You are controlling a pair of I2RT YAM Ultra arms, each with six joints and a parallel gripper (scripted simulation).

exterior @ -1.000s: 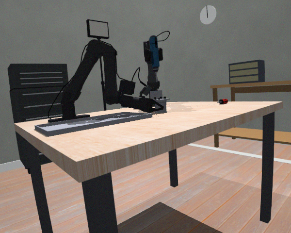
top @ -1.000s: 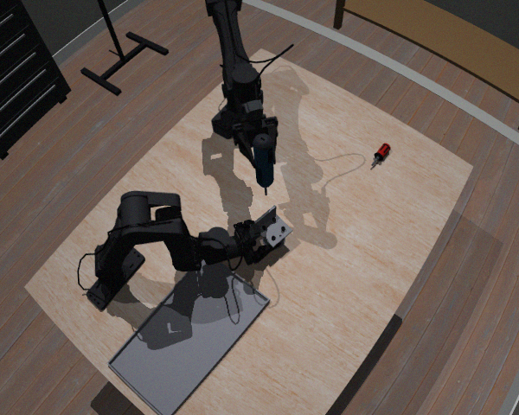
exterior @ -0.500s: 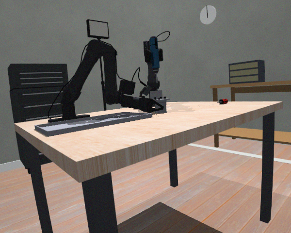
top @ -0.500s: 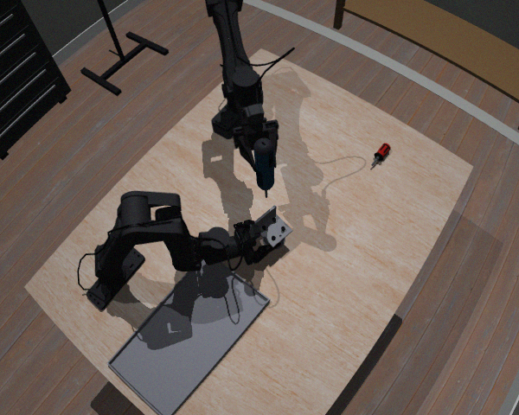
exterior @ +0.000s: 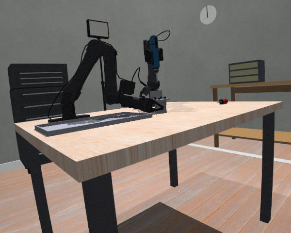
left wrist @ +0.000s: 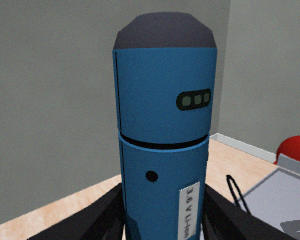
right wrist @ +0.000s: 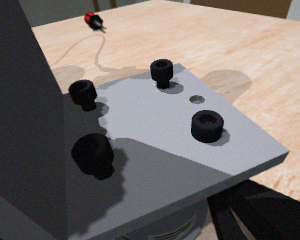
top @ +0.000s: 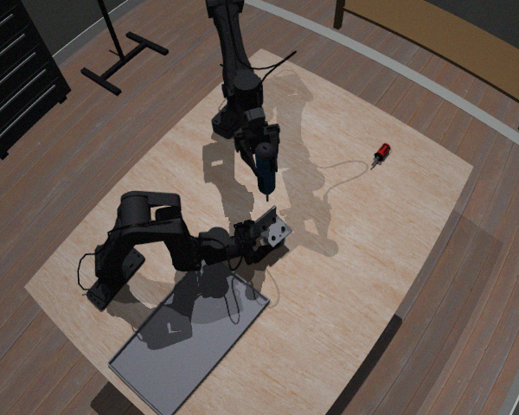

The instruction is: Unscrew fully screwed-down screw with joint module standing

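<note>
Now: right hand 5 cm below the grey bracket. From my right hand the other things lie so: shallow grey tray 5 cm behind, 35 cm to the right, 2 cm below; small red-handled screwdriver 15 cm ahead, 41 cm to the left, 1 cm below.
</note>
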